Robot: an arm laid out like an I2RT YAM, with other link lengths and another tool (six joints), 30 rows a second.
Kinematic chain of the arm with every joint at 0, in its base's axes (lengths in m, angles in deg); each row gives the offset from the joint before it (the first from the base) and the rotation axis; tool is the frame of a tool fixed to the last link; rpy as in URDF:
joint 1: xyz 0 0 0.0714 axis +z
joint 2: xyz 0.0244 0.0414 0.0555 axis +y
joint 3: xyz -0.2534 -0.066 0 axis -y
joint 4: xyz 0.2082 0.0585 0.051 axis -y
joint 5: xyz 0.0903 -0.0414 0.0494 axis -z
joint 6: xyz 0.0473 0 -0.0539 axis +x
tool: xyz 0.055 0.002 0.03 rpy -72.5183 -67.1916 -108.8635
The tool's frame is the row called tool.
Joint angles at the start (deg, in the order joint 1, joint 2, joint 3, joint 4, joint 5, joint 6):
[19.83, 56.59, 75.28, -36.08, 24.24, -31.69]
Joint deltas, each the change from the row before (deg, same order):
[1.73, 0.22, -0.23, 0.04, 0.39, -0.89]
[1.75, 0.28, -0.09, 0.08, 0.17, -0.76]
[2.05, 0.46, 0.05, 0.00, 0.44, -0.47]
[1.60, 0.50, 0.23, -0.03, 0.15, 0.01]
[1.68, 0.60, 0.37, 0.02, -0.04, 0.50]
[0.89, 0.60, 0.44, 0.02, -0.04, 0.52]
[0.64, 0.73, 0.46, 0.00, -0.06, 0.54]
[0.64, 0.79, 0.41, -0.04, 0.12, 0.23]
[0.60, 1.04, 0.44, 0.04, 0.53, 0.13]
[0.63, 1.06, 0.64, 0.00, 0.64, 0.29]
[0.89, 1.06, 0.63, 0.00, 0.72, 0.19]
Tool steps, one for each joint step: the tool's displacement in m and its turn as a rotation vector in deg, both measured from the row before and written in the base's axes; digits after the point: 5 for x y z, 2 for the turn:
[-0.00040, 0.00770, -0.00249, -1.11, 0.41, 1.60]
[-0.00060, 0.00820, -0.00169, -0.89, 0.29, 1.80]
[-0.00057, 0.00921, -0.00165, -0.75, 0.33, 1.77]
[-0.00033, 0.00762, -0.00064, -0.17, 0.25, 1.45]
[-0.00039, 0.00835, 0.00014, 0.39, 0.20, 1.57]
[0.00068, 0.00494, 0.00058, 0.44, 0.15, 0.77]
[0.00157, 0.00423, 0.00007, 0.40, 0.27, 0.54]
[0.00184, 0.00425, -0.00077, -0.03, 0.36, 0.46]
[0.00313, 0.00411, -0.00142, -0.32, 0.39, 0.06]
[0.00298, 0.00401, -0.00033, -0.14, 0.26, -0.06]
[0.00241, 0.00518, -0.00049, -0.27, 0.24, 0.16]

